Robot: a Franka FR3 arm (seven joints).
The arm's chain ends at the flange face. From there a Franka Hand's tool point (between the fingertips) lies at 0.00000 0.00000 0.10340 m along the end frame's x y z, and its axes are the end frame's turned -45 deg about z.
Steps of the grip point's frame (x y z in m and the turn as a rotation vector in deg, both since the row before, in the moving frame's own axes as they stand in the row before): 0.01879 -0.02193 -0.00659 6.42 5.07 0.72; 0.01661 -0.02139 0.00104 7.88 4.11 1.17; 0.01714 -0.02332 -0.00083 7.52 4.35 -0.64; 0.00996 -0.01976 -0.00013 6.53 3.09 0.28; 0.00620 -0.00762 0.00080 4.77 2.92 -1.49; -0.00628 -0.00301 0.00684 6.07 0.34 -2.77; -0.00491 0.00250 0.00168 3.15 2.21 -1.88
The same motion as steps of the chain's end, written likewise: -0.00060 -0.01417 -0.00554 8.12 -0.95 0.72; 0.00126 -0.01158 0.00228 8.48 -2.67 1.17; -0.00026 -0.01354 0.00036 8.39 -2.24 -0.64; -0.00258 -0.00876 0.00069 6.80 -2.43 0.28; 0.00148 -0.00001 0.00129 5.44 -1.31 -1.49; 0.00092 0.01030 0.00742 4.53 -4.05 -2.77; -0.00039 0.01205 0.00191 3.79 -0.66 -1.88
